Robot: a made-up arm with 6 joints.
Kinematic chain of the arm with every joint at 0, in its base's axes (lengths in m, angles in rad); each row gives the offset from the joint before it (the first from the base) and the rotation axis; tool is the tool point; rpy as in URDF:
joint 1: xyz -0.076 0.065 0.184 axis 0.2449 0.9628 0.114
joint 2: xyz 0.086 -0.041 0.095 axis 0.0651 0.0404 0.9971
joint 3: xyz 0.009 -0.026 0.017 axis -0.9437 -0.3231 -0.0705
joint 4: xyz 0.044 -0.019 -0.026 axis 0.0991 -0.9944 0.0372
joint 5: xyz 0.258 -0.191 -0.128 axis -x
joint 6: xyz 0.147 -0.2 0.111 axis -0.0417 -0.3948 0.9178
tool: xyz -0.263 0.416 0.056 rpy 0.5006 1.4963 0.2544
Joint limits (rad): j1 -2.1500..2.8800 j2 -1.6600..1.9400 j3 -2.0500..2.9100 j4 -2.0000..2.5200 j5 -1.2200..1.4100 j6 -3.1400..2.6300
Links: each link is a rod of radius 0.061 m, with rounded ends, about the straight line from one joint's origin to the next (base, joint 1, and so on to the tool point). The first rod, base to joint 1, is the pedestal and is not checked.
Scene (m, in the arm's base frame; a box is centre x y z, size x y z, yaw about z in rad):
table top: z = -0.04
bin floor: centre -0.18 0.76 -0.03 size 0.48 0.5 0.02 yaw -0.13
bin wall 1: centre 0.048 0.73 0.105 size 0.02 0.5 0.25 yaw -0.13
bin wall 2: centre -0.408 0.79 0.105 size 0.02 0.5 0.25 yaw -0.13
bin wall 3: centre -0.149 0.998 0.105 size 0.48 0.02 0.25 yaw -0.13
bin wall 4: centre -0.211 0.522 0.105 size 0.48 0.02 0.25 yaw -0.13
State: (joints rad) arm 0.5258 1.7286 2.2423 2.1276 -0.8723 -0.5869
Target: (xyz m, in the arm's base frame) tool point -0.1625 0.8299 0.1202
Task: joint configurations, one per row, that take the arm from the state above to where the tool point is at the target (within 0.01 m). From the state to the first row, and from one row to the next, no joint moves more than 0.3 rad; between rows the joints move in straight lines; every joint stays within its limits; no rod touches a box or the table.
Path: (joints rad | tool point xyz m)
1: 0.4846 1.4809 2.2417 1.8921 -0.8873 -0.7906 | -0.2770 -0.3905 0.2222
2: 0.4433 1.2332 2.2412 1.6567 -0.9023 -0.9942 | -0.5196 -0.1827 0.3139
3: 0.4021 0.9855 2.2406 1.4212 -0.9173 -1.1979 | -0.6155 0.1696 0.3815
4: 0.3609 0.7378 2.2401 1.1858 -0.9323 -1.4015 | -0.4933 0.5544 0.4133
5: 0.3197 0.4901 2.2395 0.9503 -0.9473 -1.6052 | -0.1624 0.8299 0.4314
6: 0.2008 0.3799 2.5185 1.0496 -0.9016 -1.6041 | -0.1625 0.8299 0.1202

